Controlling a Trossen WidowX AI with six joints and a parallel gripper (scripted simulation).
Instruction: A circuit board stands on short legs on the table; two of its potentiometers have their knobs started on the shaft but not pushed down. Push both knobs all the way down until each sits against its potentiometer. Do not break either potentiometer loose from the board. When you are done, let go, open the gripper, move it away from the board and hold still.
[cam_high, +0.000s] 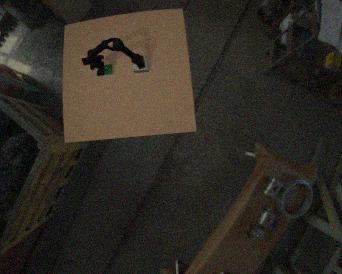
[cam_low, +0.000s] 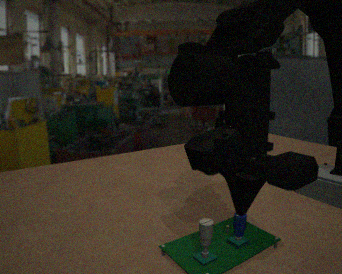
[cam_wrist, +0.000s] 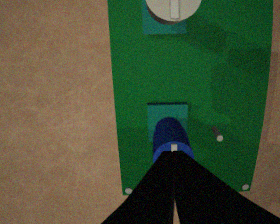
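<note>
Now: the blue knob 10 mm below my gripper tip. The rest, counted from my gripper tip: grey knob: 60 mm ahead, 10 mm to the right.
</note>
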